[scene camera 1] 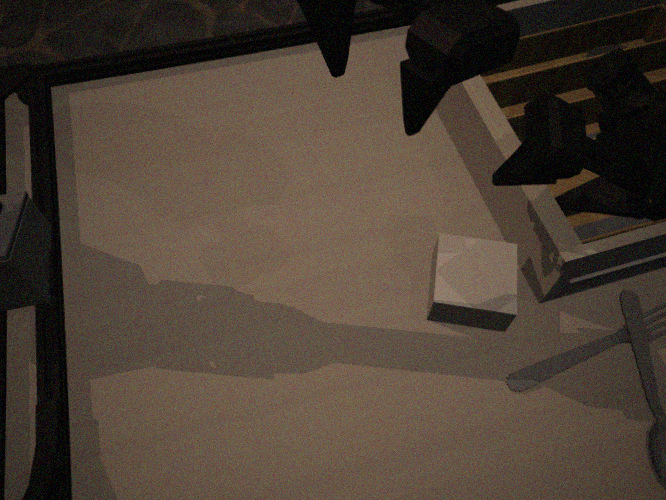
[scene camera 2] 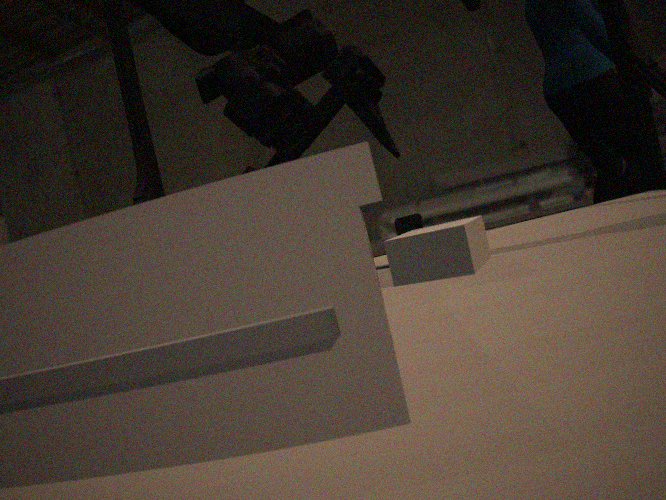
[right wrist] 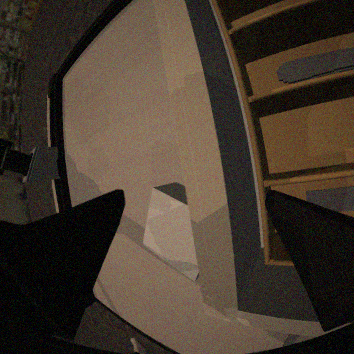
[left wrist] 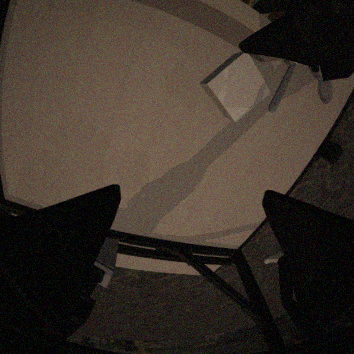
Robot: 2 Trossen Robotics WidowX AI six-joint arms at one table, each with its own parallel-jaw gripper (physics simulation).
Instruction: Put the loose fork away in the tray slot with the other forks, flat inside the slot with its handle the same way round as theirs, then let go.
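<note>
The loose fork (scene camera 1: 572,357) (left wrist: 281,90) lies on the table at the lower right of scene camera 1, a spoon (scene camera 1: 645,371) crossing it near its neck. In the left wrist view part of it is hidden. The cutlery tray (scene camera 1: 494,121) (right wrist: 227,165) has long wood-floored slots. One slot holds grey cutlery (right wrist: 315,66); I cannot tell whether these are forks. My left gripper (scene camera 1: 374,103) (left wrist: 193,194) is open and empty above the table, left of the tray. My right gripper (right wrist: 196,197) is open and empty above the tray's near end; in scene camera 2 the tray wall partly hides it.
A pale block (scene camera 1: 476,274) (scene camera 2: 430,257) (left wrist: 237,87) (right wrist: 171,232) stands on the table between the left gripper and the fork, close to the tray's corner. A large pale wall with a long bar (scene camera 2: 215,349) fills the left of scene camera 2. A dark frame edges the table.
</note>
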